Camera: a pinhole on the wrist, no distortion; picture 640 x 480 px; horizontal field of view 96.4 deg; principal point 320.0 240.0 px. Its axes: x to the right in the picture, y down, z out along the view. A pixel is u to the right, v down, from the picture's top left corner.
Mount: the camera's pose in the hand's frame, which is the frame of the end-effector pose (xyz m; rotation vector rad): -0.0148 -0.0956 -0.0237 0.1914 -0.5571 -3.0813
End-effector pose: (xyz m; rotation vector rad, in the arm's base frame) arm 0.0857 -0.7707 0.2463 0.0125 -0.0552 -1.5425
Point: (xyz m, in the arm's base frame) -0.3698 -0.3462 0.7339
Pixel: outside the picture
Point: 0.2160 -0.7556 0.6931
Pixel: 277.1 202.3
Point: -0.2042 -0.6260 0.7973
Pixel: 351.4 445.9
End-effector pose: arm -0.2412 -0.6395 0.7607 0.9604 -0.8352 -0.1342
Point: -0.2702 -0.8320 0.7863
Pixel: 109.3 335.4
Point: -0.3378 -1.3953 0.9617
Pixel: 49.5 459.2
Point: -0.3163 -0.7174 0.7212
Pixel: 341.9 252.0
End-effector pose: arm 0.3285 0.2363 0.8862 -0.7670 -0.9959 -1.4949
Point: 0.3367 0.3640 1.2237
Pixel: 29.4 185.6
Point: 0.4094 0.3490 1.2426
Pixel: 32.9 118.8
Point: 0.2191 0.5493 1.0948
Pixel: 220.5 333.9
